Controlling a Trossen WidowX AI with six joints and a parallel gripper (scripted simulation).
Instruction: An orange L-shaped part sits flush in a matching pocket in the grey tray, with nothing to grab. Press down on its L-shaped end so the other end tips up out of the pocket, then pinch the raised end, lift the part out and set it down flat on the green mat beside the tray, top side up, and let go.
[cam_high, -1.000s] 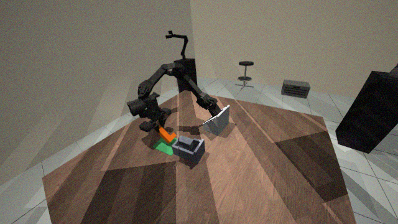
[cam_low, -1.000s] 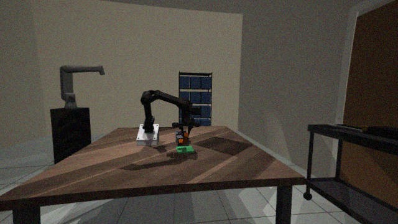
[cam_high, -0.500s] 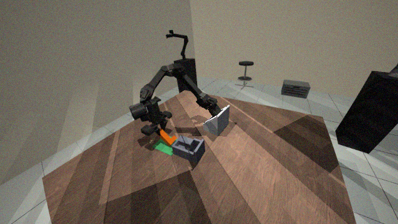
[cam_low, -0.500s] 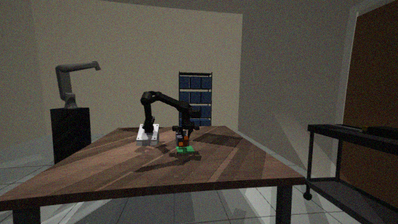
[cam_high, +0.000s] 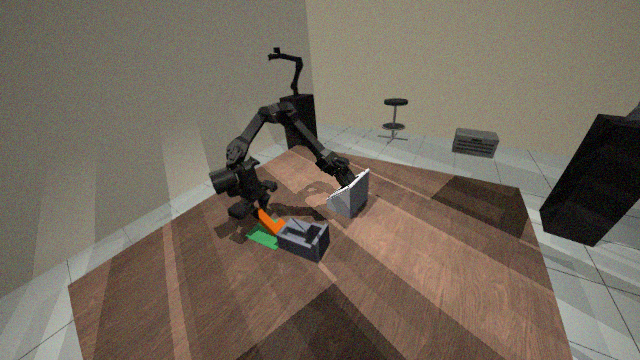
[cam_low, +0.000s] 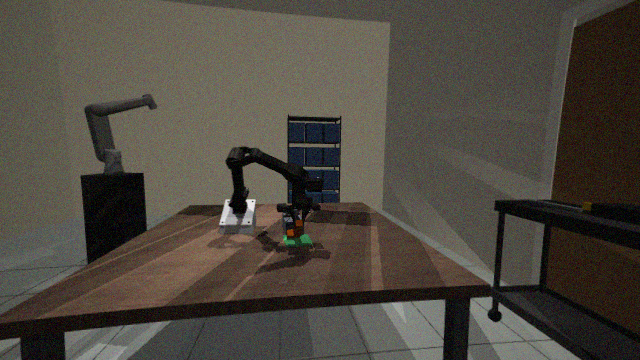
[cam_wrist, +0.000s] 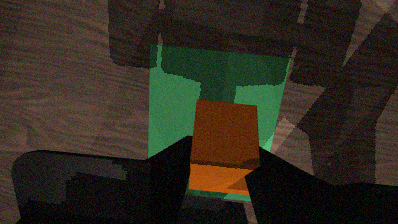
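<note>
Now: the orange L-shaped part 20 mm behind my gripper tip, 30 mm to the left of it and 30 mm below it. Also, from my gripper tip: green mat (10 mm behind, 20 mm to the left, 90 mm below).
</note>
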